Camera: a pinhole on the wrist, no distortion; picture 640 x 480 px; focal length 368.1 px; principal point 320.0 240.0 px. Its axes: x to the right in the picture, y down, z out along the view. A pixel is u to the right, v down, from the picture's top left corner.
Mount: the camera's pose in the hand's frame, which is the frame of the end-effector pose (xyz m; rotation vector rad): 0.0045 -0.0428 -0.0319 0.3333 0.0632 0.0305
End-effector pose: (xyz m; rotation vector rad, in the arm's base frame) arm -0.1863 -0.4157 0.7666 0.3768 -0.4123 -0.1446
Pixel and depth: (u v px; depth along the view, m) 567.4 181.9 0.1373
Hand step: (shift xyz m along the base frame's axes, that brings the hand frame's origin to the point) 0.0545 -0.1465 0.0707
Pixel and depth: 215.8 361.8 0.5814
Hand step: -0.3615 -0.2190 0.4322
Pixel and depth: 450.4 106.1 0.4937
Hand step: 0.0213 -0.5024 0.2467
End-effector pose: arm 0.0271 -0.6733 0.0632 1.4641 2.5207 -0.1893
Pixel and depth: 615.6 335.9 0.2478
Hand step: -0.1258 0.1099 -0.2599
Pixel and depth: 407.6 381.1 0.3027
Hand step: -0.0346 0.0017 -0.3020
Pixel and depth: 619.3 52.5 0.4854
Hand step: -0.5324 0.0877 -0.4216
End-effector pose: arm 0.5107 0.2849 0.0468 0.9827 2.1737 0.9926
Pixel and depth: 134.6 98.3 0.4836
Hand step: 0.2375 -0.1891 -0.4899
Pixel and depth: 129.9 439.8 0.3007
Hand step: 0.3049 0.0216 -0.1517
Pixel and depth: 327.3 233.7 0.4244
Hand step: 0.1645 0.0914 -0.3675
